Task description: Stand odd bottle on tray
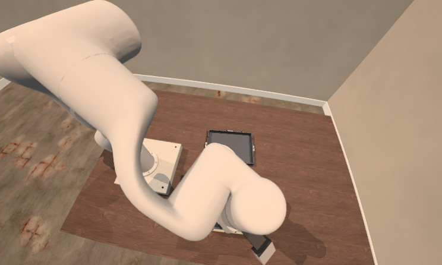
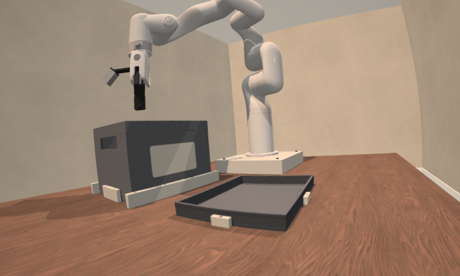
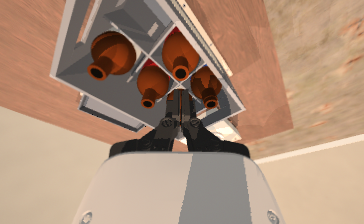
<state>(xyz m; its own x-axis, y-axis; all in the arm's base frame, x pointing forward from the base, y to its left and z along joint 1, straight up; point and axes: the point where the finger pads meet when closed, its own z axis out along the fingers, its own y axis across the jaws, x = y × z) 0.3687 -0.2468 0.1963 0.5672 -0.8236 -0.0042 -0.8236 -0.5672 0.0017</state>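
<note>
The brown bottle is 15 cm below my hand, 9 cm to the left of it and 1 cm ahead of it. Round my hand: dark tray 34 cm to the left, 23 cm below, 5 cm ahead; dark grey crate 16 cm below, 5 cm to the left, 1 cm ahead.
</note>
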